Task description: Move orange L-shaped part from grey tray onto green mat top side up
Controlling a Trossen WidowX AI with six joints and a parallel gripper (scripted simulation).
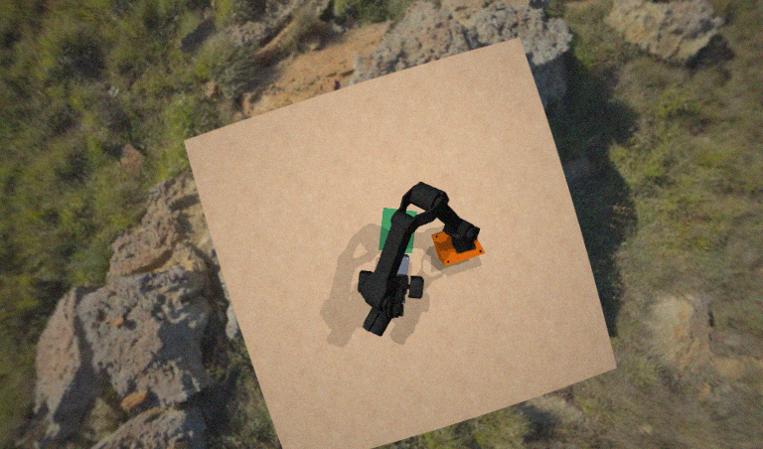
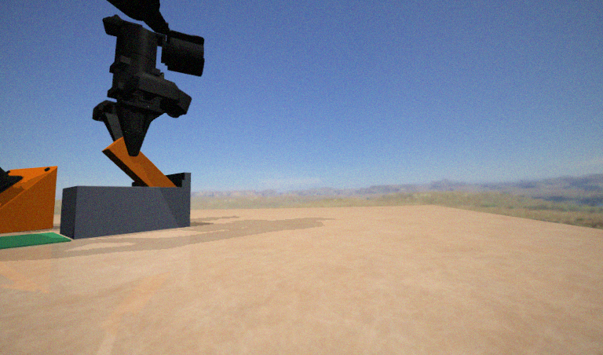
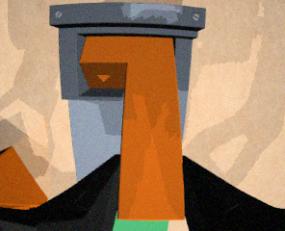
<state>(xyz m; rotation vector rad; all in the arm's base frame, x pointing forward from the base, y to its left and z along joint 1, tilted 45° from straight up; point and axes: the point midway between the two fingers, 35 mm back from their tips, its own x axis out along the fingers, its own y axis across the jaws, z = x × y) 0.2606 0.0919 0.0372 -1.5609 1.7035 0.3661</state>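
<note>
My gripper tip is now 70 mm past the green mat, 130 mm to the left of it and 120 mm above it. From my gripper tip the other things lie so: orange L-shaped part: 30 mm to the left, 30 mm below.
</note>
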